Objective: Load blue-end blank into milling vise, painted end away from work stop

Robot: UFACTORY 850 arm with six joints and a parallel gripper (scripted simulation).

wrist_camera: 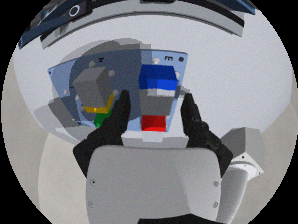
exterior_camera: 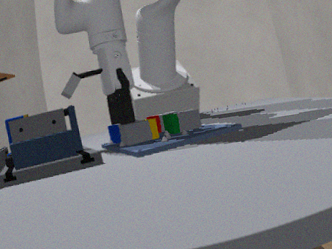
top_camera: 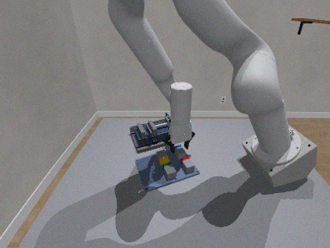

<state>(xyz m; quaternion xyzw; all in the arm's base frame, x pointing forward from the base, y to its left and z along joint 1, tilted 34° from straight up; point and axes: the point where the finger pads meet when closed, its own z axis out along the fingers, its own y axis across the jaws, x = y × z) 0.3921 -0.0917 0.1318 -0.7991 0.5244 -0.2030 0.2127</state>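
Now: hand 8 cm to the right of the red-ended blank, 4 cm past it and 3 cm above it. Also, from my hand: green-ended blank 12 cm to the left, 4 cm ahead, 3 cm below; yellow-ended blank 8 cm ahead, 4 cm to the left, 3 cm below; plate 8 cm to the left, 6 cm ahead, 5 cm below.
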